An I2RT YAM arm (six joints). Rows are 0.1 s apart.
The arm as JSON. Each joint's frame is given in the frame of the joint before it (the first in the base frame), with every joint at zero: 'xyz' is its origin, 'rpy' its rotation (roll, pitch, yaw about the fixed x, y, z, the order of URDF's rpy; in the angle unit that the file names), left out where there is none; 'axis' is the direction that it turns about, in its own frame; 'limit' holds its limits. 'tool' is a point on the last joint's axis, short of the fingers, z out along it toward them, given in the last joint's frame.
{
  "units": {
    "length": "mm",
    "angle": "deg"
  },
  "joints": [
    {
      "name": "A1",
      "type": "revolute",
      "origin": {
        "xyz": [
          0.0,
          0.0,
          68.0
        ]
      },
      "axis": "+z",
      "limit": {
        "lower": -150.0,
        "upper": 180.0
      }
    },
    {
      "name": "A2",
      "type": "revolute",
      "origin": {
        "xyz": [
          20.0,
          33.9,
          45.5
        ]
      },
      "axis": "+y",
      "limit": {
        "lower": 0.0,
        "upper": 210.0
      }
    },
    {
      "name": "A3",
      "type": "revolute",
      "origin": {
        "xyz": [
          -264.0,
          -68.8,
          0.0
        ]
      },
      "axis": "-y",
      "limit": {
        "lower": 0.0,
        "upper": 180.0
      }
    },
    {
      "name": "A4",
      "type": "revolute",
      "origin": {
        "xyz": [
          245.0,
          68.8,
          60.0
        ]
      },
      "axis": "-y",
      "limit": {
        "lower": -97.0,
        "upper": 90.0
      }
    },
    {
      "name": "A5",
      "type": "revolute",
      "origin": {
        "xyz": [
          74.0,
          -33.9,
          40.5
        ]
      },
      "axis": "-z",
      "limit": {
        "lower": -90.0,
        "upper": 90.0
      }
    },
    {
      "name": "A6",
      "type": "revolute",
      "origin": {
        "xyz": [
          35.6,
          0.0,
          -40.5
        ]
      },
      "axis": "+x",
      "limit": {
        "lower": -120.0,
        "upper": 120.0
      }
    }
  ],
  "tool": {
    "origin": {
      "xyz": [
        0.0,
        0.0,
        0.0
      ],
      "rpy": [
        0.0,
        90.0,
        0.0
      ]
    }
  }
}
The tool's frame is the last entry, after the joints.
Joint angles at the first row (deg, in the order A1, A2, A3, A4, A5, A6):
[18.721 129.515 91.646 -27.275 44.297 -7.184]
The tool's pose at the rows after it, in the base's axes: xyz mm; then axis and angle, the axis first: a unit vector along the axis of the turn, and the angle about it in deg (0 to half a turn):
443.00 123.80 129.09 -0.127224 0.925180 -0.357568 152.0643
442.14 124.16 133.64 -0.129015 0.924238 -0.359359 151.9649
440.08 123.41 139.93 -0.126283 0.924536 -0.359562 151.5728
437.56 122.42 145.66 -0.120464 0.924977 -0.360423 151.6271
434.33 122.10 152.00 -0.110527 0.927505 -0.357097 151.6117
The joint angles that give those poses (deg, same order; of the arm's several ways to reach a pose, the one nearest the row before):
[18.720 128.657 91.275 -26.809 44.449 -7.635]
[18.808 128.069 91.343 -27.284 44.644 -7.911]
[18.808 126.984 90.978 -27.636 44.742 -7.758]
[18.806 126.060 90.882 -28.841 44.998 -6.950]
[18.896 125.053 90.889 -30.518 44.923 -5.306]

